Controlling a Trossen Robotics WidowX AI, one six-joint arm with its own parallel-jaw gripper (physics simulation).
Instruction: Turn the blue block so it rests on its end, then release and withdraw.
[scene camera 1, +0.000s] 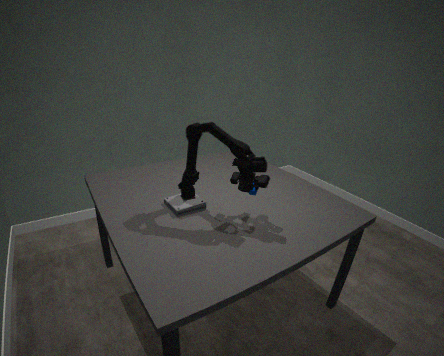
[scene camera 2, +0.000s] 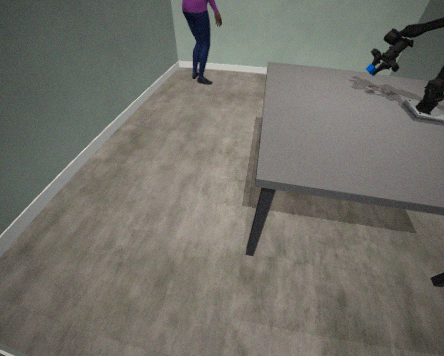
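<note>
The small blue block (scene camera 1: 253, 191) (scene camera 2: 371, 69) is held at the fingertips of my gripper (scene camera 1: 250, 189) (scene camera 2: 375, 69), well above the table. My gripper is shut on the block. In scene camera 1 the dark gripper covers most of the block, and a small blue part shows at its lower right. In scene camera 2 the block shows at the lower left tip of the tilted gripper. The block's exact tilt is too small to tell.
The grey table (scene camera 1: 200, 285) (scene camera 2: 320, 145) lies below, with the arm's shadow on it. The arm stands on a light base plate (scene camera 1: 176, 205) (scene camera 2: 414, 111). A person (scene camera 2: 200, 37) in a purple top and blue trousers stands on the floor beyond the table.
</note>
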